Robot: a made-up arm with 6 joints. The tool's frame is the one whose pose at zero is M. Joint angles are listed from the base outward.
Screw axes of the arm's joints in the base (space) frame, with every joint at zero. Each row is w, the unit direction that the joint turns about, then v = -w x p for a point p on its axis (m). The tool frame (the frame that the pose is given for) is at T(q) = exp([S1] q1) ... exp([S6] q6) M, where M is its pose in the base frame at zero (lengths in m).
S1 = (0, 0, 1, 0.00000, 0.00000, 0.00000)
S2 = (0, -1, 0, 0.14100, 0.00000, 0.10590)
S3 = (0, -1, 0, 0.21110, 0.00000, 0.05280)
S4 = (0, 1, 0, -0.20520, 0.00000, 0.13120)
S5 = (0, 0, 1, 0.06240, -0.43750, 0.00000)
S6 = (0, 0, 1, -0.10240, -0.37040, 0.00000)
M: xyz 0.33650 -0.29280 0.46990 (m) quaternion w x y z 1 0 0 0
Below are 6 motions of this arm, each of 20 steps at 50 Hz.
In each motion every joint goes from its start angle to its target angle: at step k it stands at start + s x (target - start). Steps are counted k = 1, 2, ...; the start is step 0. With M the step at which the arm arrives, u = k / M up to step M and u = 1 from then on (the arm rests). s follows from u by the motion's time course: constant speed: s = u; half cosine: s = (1 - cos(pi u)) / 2; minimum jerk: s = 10 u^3 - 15 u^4 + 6 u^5.
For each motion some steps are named. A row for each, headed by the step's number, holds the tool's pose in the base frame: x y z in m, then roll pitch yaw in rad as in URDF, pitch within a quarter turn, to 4 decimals.
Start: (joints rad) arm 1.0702 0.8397 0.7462 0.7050 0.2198 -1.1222
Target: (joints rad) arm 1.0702 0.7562 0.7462 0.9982 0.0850 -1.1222
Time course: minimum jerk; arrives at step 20
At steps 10, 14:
10: 0.0668 -0.2746 0.6721 0.6001 -0.3694 -0.0151
14: 0.0732 -0.2418 0.6767 0.4946 -0.2866 -0.0178

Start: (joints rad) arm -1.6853 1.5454 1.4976 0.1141 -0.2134 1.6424
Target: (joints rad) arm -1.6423 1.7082 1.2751 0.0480 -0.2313 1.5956
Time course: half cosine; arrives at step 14
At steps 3, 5, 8, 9, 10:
3: -0.0581 0.8050 0.0428 -2.9319 -0.0312 0.0358
5: -0.0659 0.8046 0.0420 -2.9333 -0.0334 0.0543
8: -0.0806 0.8034 0.0403 -2.9361 -0.0374 0.0893
9: -0.0853 0.8028 0.0397 -2.9371 -0.0387 0.1005
10: -0.0895 0.8023 0.0392 -2.9379 -0.0398 0.1107

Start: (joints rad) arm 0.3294 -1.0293 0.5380 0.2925 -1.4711 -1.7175
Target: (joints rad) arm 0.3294 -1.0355 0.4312 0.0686 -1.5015 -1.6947
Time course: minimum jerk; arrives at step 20
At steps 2, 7, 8, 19, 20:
2: 0.3322 0.4321 0.1012 0.0468 -0.7817 -2.8785
7: 0.3285 0.4320 0.1044 0.0461 -0.7566 -2.8793
8: 0.3270 0.4319 0.1056 0.0459 -0.7475 -2.8796
19: 0.3140 0.4309 0.1156 0.0435 -0.6718 -2.8820
20: 0.3139 0.4309 0.1156 0.0435 -0.6717 -2.8820

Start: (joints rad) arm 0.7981 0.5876 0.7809 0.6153 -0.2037 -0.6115
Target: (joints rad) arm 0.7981 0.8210 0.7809 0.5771 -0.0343 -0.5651
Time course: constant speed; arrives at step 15
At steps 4, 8, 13, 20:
4: -0.0135 -0.3072 0.6328 0.6402 -0.5632 -0.1508
8: -0.0210 -0.3332 0.6333 0.6800 -0.6412 -0.1359
13: -0.0316 -0.3654 0.6333 0.7287 -0.7421 -0.1247
20: -0.0362 -0.3782 0.6331 0.7483 -0.7833 -0.1228

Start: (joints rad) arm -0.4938 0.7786 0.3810 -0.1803 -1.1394 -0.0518
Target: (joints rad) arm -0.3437 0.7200 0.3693 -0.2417 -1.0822 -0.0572
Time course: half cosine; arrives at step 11
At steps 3, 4, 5, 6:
3: -0.2686 0.1491 0.3958 1.3204 -0.3776 -1.9447
4: -0.2704 0.1412 0.3958 1.3186 -0.3835 -1.9246
5: -0.2722 0.1322 0.3958 1.3166 -0.3902 -1.9017
6: -0.2738 0.1227 0.3958 1.3145 -0.3972 -1.8778

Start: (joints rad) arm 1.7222 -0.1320 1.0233 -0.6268 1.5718 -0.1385
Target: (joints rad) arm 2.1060 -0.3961 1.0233 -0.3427 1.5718 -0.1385
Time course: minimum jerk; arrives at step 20
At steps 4, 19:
4: 0.0856 -0.1162 1.0152 -1.4855 -0.1370 -2.9796
19: -0.0845 0.2686 0.9786 -0.9661 -0.1133 -2.6848

